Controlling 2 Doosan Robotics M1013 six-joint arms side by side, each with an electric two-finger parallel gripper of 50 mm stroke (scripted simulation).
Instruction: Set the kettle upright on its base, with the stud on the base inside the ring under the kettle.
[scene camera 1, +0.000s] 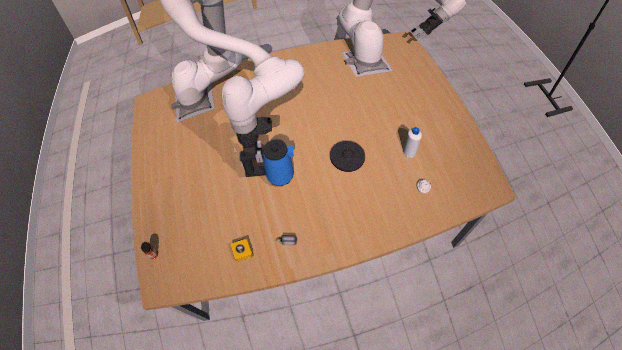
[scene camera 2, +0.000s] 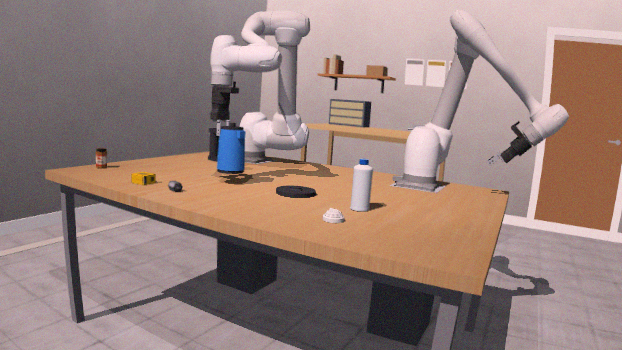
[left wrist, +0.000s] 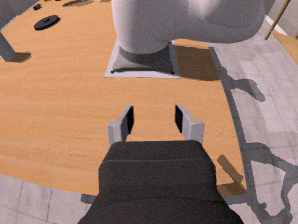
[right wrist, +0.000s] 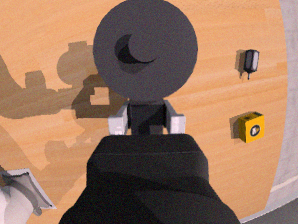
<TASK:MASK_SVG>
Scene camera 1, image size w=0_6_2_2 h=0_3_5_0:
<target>blue kettle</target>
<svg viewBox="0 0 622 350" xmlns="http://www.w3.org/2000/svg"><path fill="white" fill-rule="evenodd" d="M240 151L240 161L242 161L246 177L266 175L267 180L272 185L280 187L289 184L294 175L291 157L294 157L293 146L287 147L286 143L280 139L268 141L263 149L257 150L261 150L264 166L253 167L252 160L256 160L255 156L246 157L244 152Z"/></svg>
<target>round black base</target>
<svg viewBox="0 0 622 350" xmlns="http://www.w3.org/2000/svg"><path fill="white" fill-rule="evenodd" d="M335 144L331 149L330 159L337 169L344 172L353 172L362 167L365 161L365 152L359 144L353 141L341 141Z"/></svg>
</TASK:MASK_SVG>
